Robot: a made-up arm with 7 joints. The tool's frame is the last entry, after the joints. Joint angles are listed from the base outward. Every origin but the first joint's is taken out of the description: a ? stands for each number. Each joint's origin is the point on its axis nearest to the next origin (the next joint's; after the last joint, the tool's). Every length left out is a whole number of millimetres.
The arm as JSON. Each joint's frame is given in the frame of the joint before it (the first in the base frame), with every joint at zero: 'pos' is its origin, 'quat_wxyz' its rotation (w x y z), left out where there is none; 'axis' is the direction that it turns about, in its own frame. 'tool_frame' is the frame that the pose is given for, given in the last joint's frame.
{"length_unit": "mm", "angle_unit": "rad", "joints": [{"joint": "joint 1", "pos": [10.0, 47.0, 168.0], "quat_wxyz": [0.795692, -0.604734, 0.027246, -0.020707], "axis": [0.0, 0.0, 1.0]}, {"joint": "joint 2", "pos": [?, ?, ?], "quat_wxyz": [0.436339, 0.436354, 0.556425, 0.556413], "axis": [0.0, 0.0, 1.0]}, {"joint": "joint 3", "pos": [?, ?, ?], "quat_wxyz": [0.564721, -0.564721, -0.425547, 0.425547], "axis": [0.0, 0.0, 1.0]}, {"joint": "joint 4", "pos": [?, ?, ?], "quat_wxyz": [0.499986, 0.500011, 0.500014, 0.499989], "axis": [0.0, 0.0, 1.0]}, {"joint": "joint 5", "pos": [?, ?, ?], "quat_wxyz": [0.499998, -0.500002, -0.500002, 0.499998], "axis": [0.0, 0.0, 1.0]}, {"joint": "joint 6", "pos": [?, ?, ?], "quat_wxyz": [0.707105, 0.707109, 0.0, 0.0], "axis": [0.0, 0.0, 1.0]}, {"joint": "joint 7", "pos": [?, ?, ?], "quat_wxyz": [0.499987, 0.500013, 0.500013, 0.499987], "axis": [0.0, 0.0, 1.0]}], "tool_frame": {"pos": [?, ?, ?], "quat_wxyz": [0.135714, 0.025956, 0.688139, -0.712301]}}
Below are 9 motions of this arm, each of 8 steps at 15 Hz.
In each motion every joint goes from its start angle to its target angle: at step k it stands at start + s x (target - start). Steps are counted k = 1, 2, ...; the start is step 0. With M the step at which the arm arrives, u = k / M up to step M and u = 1 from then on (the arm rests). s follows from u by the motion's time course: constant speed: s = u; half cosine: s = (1 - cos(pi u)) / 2; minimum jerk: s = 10 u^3 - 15 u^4 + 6 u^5.
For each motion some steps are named. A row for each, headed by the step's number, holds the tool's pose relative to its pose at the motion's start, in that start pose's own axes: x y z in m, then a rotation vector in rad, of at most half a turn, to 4 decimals.
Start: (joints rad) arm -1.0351 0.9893 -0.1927 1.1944 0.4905 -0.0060 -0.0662
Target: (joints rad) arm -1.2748 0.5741 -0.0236 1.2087 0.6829 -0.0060 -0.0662
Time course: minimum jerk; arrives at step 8
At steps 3, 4, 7, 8:
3: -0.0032 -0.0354 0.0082 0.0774 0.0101 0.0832
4: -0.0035 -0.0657 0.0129 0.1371 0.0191 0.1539
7: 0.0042 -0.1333 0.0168 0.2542 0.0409 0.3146
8: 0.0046 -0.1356 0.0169 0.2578 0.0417 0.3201

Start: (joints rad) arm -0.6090 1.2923 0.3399 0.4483 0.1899 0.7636 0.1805
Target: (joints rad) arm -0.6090 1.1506 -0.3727 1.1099 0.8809 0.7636 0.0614
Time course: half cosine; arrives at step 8
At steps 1, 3, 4, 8:
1: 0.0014 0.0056 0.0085 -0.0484 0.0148 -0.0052
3: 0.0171 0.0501 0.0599 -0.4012 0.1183 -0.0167
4: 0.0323 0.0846 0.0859 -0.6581 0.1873 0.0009
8: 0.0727 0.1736 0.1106 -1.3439 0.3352 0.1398

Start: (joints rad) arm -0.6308 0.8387 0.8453 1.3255 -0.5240 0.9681 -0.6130
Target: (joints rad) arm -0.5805 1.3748 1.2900 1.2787 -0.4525 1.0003 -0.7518
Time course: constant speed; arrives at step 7
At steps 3, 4, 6, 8:
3: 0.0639 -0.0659 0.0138 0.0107 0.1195 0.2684
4: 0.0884 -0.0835 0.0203 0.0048 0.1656 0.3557
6: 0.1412 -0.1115 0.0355 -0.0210 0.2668 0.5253
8: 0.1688 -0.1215 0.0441 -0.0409 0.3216 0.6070

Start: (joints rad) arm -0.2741 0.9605 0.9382 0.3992 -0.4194 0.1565 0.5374
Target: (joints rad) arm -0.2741 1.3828 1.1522 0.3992 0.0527 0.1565 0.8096
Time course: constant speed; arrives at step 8
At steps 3, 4, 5, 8:
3: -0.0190 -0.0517 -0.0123 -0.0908 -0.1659 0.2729
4: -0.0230 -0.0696 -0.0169 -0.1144 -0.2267 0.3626
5: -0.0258 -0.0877 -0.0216 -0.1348 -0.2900 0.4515
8: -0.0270 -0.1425 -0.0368 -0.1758 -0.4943 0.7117

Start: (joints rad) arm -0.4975 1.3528 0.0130 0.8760 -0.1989 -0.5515 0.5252
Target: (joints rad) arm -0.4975 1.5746 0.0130 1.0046 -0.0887 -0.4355 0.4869
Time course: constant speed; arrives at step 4
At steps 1, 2, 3, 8:
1: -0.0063 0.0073 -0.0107 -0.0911 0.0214 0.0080
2: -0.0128 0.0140 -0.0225 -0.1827 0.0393 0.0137
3: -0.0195 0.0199 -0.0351 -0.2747 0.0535 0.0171
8: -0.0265 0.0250 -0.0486 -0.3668 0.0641 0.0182

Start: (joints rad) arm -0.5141 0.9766 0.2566 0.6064 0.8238 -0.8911 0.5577
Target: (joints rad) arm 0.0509 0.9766 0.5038 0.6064 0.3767 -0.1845 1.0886
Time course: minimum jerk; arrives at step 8
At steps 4, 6, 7, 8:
4: 0.0599 0.0329 -0.0102 -0.2971 -0.2029 -0.4684
6: 0.1182 0.0494 -0.0318 -0.6418 -0.2774 -0.7755
7: 0.1315 0.0513 -0.0382 -0.7286 -0.2830 -0.8325
8: 0.1339 0.0516 -0.0394 -0.7449 -0.2836 -0.8425

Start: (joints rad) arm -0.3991 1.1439 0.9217 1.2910 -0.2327 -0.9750 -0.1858
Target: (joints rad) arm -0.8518 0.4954 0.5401 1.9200 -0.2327 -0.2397 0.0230
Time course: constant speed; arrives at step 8
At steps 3, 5, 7, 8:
3: 0.0913 0.0517 0.0576 0.1323 -0.0338 -0.6602
5: 0.1605 0.0541 0.1069 0.1870 0.0430 -1.0739
7: 0.2285 0.0300 0.1523 0.1931 0.2061 -1.4468
8: 0.2603 0.0099 0.1701 0.1719 0.3190 -1.6108

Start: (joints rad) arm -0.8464 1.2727 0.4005 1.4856 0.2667 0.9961 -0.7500
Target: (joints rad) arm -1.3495 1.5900 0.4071 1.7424 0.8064 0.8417 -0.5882
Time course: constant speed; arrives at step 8
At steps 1, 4, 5, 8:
1: 0.0089 -0.0064 -0.0079 -0.0104 -0.0466 0.0324
4: 0.0335 -0.0182 -0.0333 -0.0274 -0.1770 0.1097
5: 0.0406 -0.0197 -0.0419 -0.0296 -0.2162 0.1289
8: 0.0574 -0.0180 -0.0669 -0.0317 -0.3180 0.1687

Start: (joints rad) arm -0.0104 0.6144 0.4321 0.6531 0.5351 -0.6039 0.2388
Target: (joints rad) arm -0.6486 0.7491 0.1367 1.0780 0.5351 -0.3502 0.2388
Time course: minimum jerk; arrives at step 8
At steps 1, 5, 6, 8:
1: -0.0015 -0.0006 0.0004 0.0007 -0.0002 -0.0007
5: -0.0636 -0.0283 0.0010 -0.0228 -0.0128 -0.0379
6: -0.0770 -0.0348 -0.0042 -0.0427 -0.0215 -0.0513
8: -0.0847 -0.0386 -0.0083 -0.0567 -0.0286 -0.0609

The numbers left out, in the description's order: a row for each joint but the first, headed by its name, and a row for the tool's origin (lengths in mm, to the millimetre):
joint 2: 10.0 1.0 0.0
joint 3: 93.0 -33.0 0.0
joint 4: 0.0 -27.0 0.0
joint 5: -184.0 -16.0 0.0
joint 6: 7.0 10.0 0.0
joint 7: 26.0 41.0 0.0
tool: 28.0 -10.0 0.0

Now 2 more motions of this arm.
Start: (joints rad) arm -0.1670 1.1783 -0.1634 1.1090 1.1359 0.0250 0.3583
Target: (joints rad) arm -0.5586 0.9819 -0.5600 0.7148 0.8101 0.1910 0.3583
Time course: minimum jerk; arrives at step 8
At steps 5, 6, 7, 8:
5: -0.0530 -0.0839 -0.1215 0.2414 -0.4180 0.1122
6: -0.0552 -0.1032 -0.1549 0.3037 -0.5100 0.1512
7: -0.0546 -0.1127 -0.1722 0.3356 -0.5553 0.1733
8: -0.0543 -0.1145 -0.1753 0.3414 -0.5635 0.1776

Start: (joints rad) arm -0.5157 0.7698 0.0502 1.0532 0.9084 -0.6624 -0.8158
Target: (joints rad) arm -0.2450 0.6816 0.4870 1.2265 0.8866 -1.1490 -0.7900
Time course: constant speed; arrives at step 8
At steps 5, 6, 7, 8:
5: 0.0114 0.0135 0.0525 0.1427 -0.0683 0.2294
6: 0.0146 0.0151 0.0634 0.1696 -0.0918 0.2705
7: 0.0181 0.0164 0.0744 0.1957 -0.1183 0.3096
8: 0.0218 0.0172 0.0854 0.2208 -0.1480 0.3464

